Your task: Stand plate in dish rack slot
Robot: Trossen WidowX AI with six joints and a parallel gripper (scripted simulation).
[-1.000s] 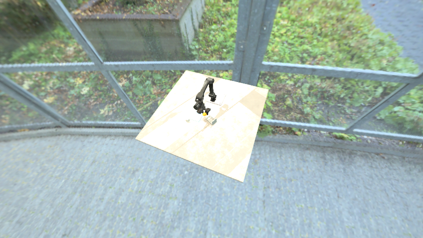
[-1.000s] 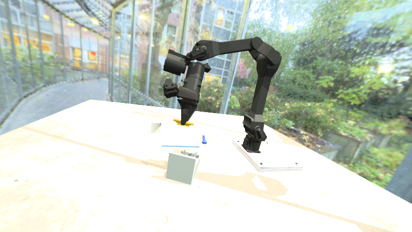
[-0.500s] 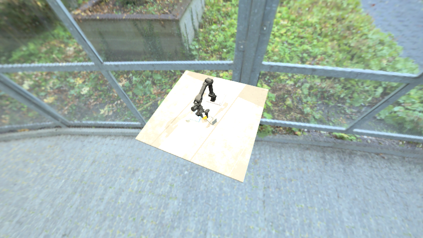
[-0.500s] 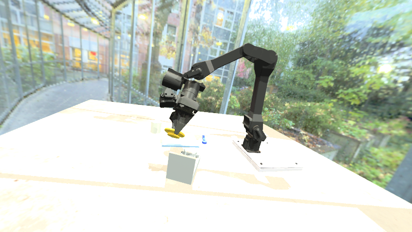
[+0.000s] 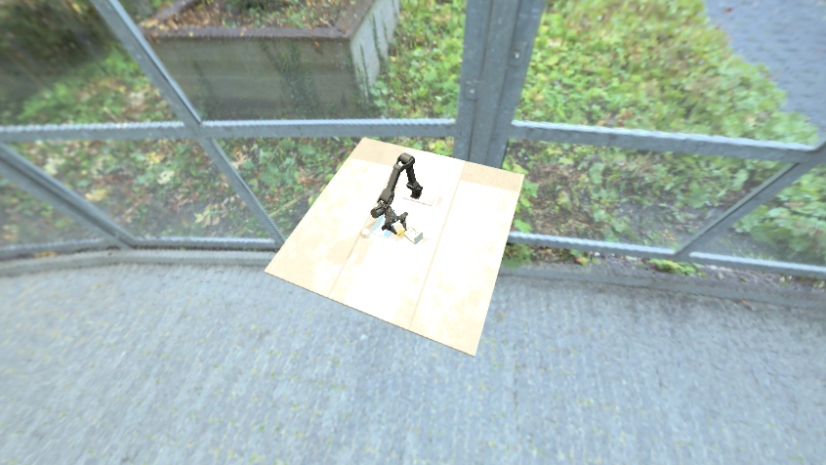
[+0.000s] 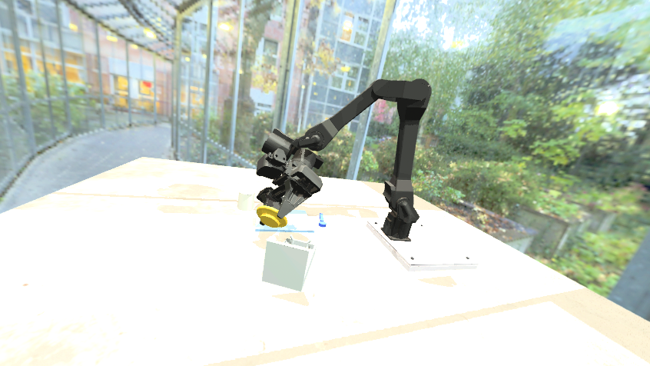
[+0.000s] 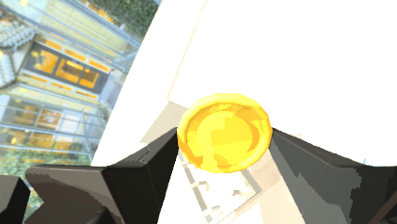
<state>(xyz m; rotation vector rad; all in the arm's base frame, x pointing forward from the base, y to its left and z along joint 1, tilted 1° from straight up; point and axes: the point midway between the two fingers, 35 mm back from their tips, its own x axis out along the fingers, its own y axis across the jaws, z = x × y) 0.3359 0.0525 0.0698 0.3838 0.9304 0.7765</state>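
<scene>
Now: gripper tip 50 mm past the dish rack, 40 mm to the right of it and 50 mm above it. The rest, counted from my gripper tip: blue spoon (150 mm behind, 160 mm to the right, 70 mm below); then yellow plate (10 mm to the right); then pale blue mat (40 mm behind, 160 mm to the right, 70 mm below).
</scene>
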